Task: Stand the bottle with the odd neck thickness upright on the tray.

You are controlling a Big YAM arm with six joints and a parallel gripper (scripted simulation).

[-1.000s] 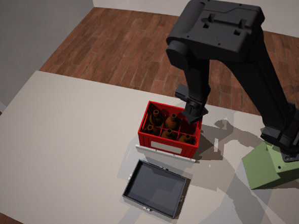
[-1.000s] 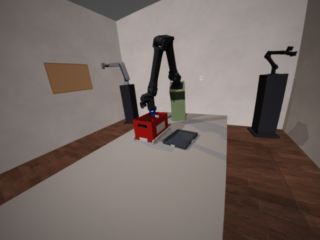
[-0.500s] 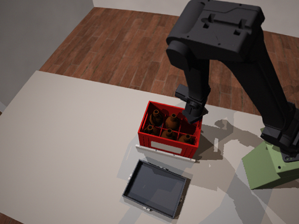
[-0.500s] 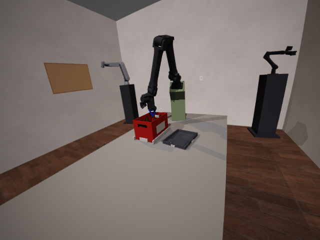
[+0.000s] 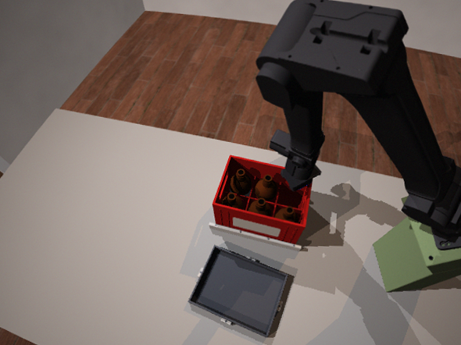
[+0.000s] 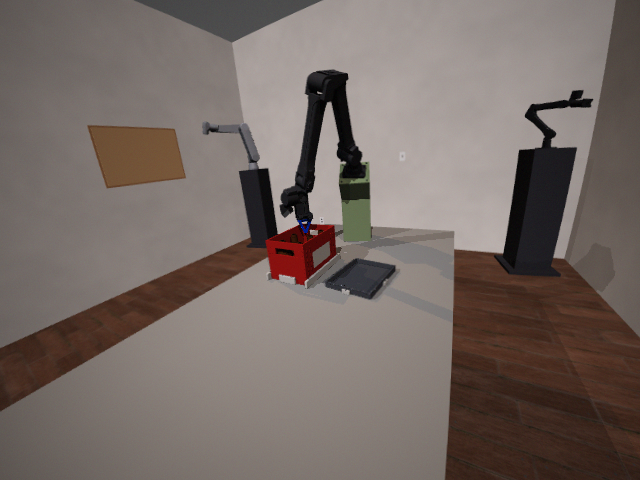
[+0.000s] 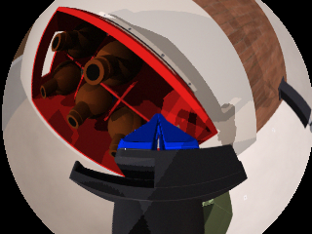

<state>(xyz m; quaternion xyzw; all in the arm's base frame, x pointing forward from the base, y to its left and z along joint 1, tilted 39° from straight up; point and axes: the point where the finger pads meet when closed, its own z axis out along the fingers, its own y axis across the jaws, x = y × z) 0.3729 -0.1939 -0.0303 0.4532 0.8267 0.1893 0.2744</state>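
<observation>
The crate lies 10 cm ahead of my hand, 2 cm to the left of it and 7 cm below it. The rest, counted from my hand: dark grey tray (15 cm ahead, 29 cm to the left, 14 cm below); brown bottle (20 cm ahead, 5 cm to the left, 6 cm below).
</observation>
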